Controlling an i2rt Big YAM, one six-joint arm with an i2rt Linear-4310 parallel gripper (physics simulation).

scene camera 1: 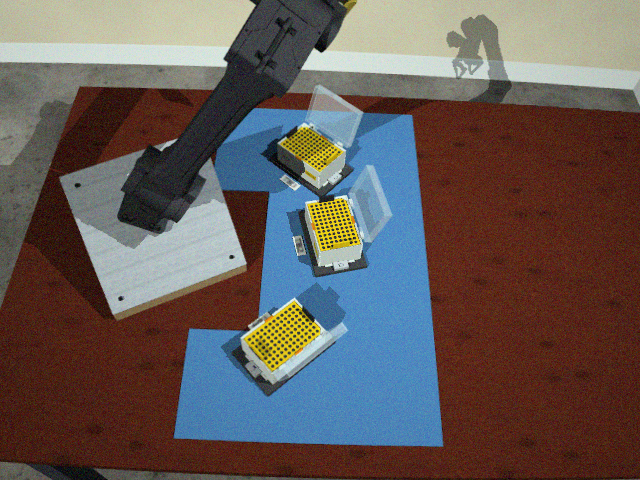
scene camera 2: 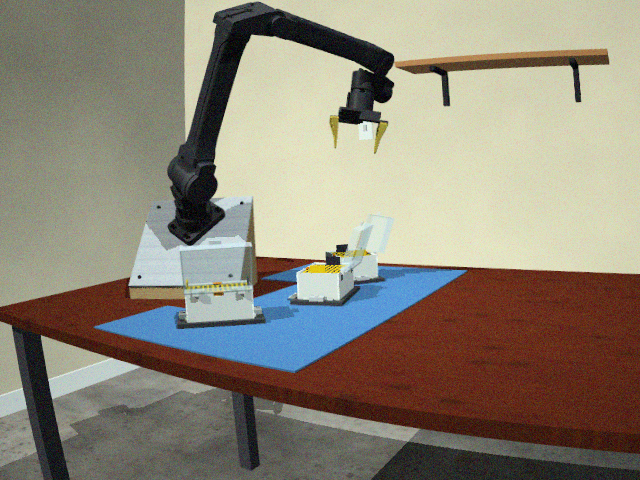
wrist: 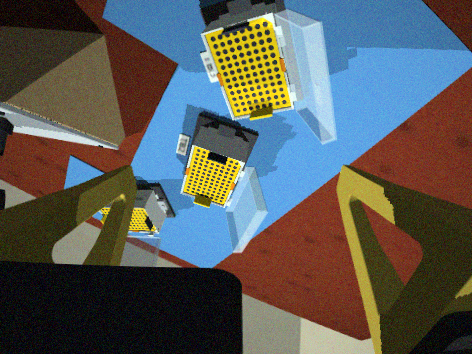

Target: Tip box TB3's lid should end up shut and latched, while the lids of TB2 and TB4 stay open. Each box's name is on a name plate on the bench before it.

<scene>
In view: my gripper [scene camera 2: 355, 150].
My gripper also shows in the wrist view [wrist: 236, 176].
</scene>
